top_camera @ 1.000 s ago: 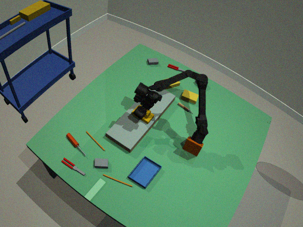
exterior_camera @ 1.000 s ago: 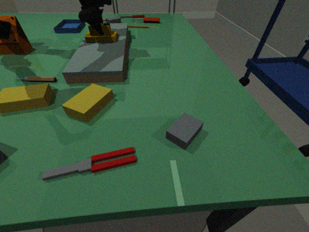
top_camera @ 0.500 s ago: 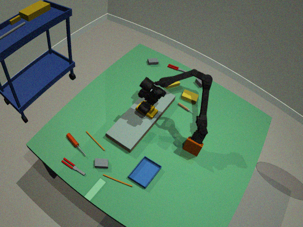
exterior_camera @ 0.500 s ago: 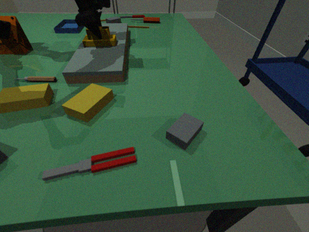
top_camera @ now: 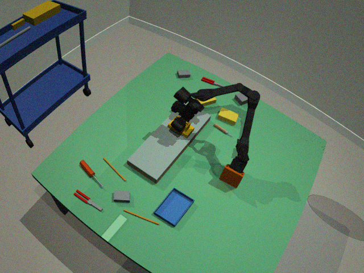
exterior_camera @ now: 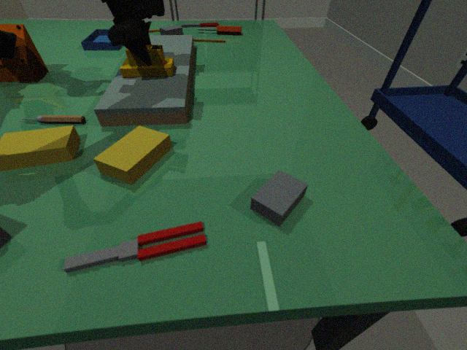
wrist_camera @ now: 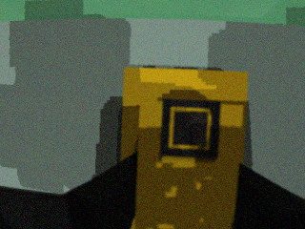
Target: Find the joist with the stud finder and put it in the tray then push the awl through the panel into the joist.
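Now: gripper tip 270 mm past the blue tray, 360 mm to the right of it and 50 mm above it. The rest, counted from my gripper tip: awl 180 mm behind, 180 mm to the right, 60 mm below; then yellow stud finder 10 mm ahead, 20 mm above.
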